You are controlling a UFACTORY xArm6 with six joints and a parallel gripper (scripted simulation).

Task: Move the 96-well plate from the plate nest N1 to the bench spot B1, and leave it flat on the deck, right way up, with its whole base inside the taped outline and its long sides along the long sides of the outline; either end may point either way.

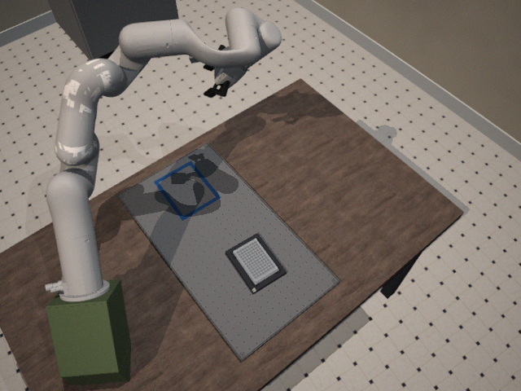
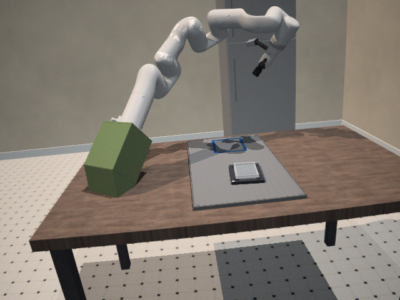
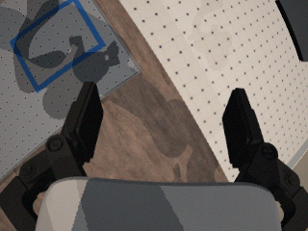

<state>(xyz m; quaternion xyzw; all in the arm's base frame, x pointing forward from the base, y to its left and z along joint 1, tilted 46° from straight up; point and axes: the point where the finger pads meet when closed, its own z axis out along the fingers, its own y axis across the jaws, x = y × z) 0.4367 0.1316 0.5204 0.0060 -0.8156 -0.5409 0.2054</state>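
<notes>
The 96-well plate is 3 cm behind my hand, 46 cm to the right of it and 33 cm below it. Also, from my hand: plate nest N1 (3 cm behind, 46 cm to the right, 34 cm below).
</notes>
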